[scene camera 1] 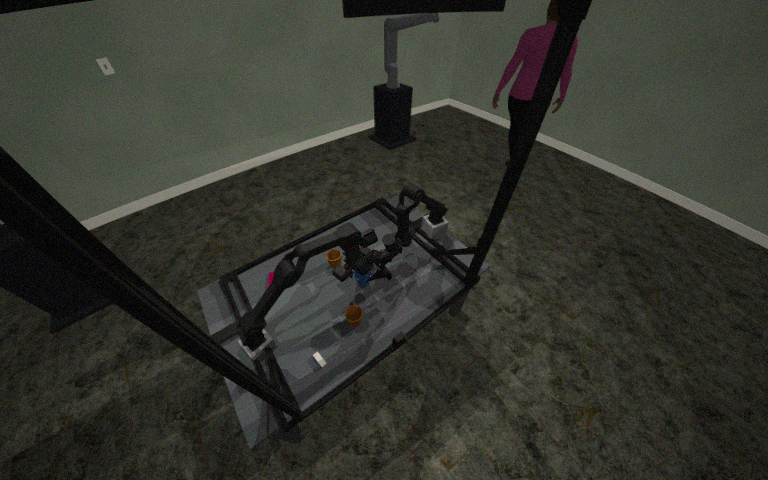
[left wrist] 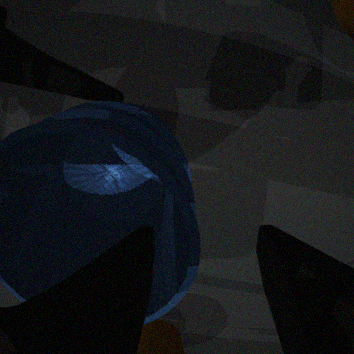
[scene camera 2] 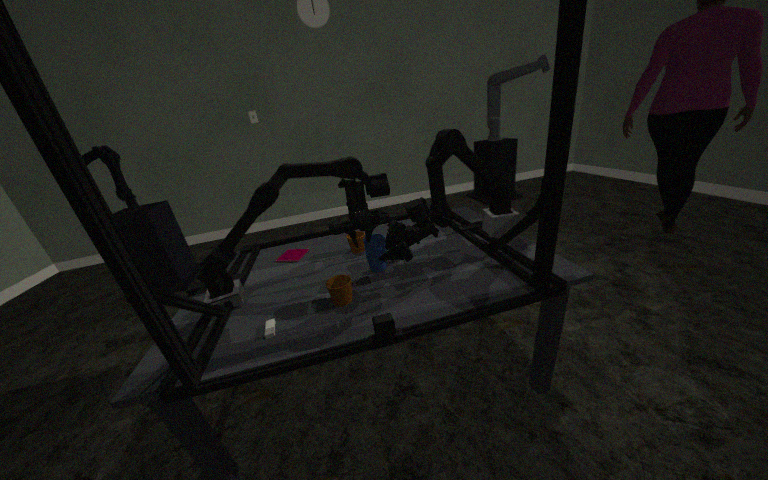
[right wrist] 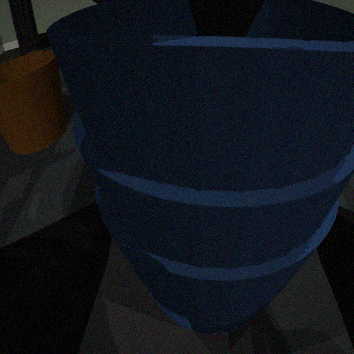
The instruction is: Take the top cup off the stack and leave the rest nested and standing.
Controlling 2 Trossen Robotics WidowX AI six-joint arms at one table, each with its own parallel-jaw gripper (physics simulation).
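Frame: origin at the left arm's base, x left, y back, z up, level; metres.
Seen in the pictures: left gripper, fingertip midpoint: (scene camera 1: 354, 274) (left wrist: 205, 237) (scene camera 2: 362, 245) (right wrist: 200, 33); right gripper, fingertip midpoint: (left wrist: 107, 170) (scene camera 2: 377, 255) (right wrist: 215, 214); left arm's base, link origin: (scene camera 1: 255, 340) (scene camera 2: 222, 290); right arm's base, link origin: (scene camera 1: 435, 219) (scene camera 2: 500, 211).
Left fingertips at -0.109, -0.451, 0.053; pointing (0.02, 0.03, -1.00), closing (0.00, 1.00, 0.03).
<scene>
Offsets run from my left fingertips to a thing's top centre, as dx, dy, dz. Level surfaces: height alone.
A stack of nested blue cups (scene camera 1: 362, 278) (scene camera 2: 375, 253) (left wrist: 105, 175) (right wrist: 211, 140) stands near the middle of the table @[dz -0.095] (scene camera 1: 417, 297). In the right wrist view it shows three rims, one above the other. My right gripper (scene camera 1: 376, 271) (scene camera 2: 393, 250) (right wrist: 215, 214) reaches in from the side and is shut on the lower part of the stack. My left gripper (scene camera 1: 359, 265) (scene camera 2: 366, 231) (left wrist: 205, 237) hangs over the stack and is open. One finger is inside the top cup. The other is outside, well clear of the rim.
One orange cup (scene camera 1: 334, 257) (scene camera 2: 356, 241) (right wrist: 28, 102) stands just behind the stack, another orange cup @[-0.117, +0.123, -0.029] (scene camera 1: 354, 315) (scene camera 2: 340, 289) nearer the front. A magenta sheet @[+0.308, +0.208, -0.087] (scene camera 1: 271, 278) (scene camera 2: 293, 255) lies at the left, a white block @[-0.123, +0.329, -0.084] (scene camera 1: 319, 359) (scene camera 2: 270, 328) at the front left. Black frame posts (scene camera 1: 515, 157) (scene camera 2: 558, 190) ring the table.
</scene>
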